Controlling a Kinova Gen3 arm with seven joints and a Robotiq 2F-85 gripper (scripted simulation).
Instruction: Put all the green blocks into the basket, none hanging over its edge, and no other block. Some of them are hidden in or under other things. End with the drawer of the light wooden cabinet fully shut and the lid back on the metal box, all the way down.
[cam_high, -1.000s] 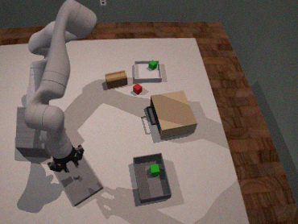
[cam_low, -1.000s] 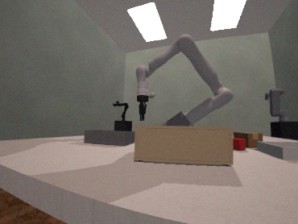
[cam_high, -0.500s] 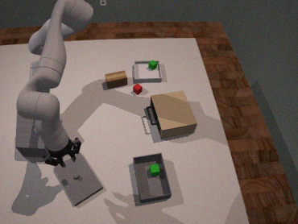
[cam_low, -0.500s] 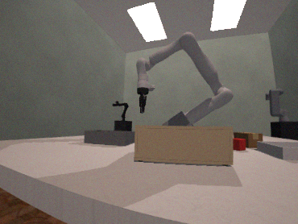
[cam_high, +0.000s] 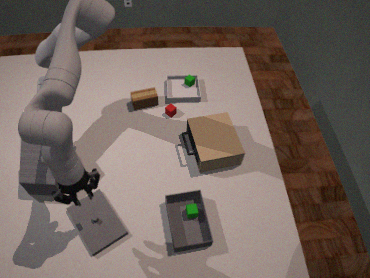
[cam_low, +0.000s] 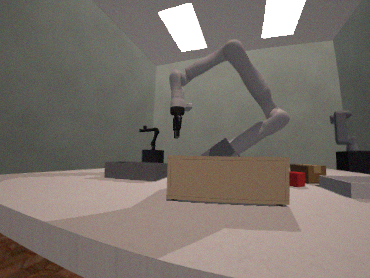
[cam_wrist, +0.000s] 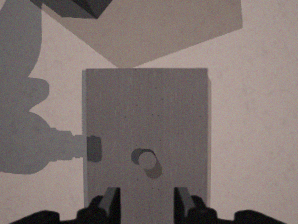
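The metal box lies 300 mm ahead of my hand, 20 mm to the right of it and 160 mm below it. Round my hand: blue block 150 mm ahead, 530 mm to the left, 170 mm below; light wooden cabinet 420 mm ahead, 270 mm to the left, 150 mm below; red block 280 mm ahead, 460 mm to the left, 170 mm below.
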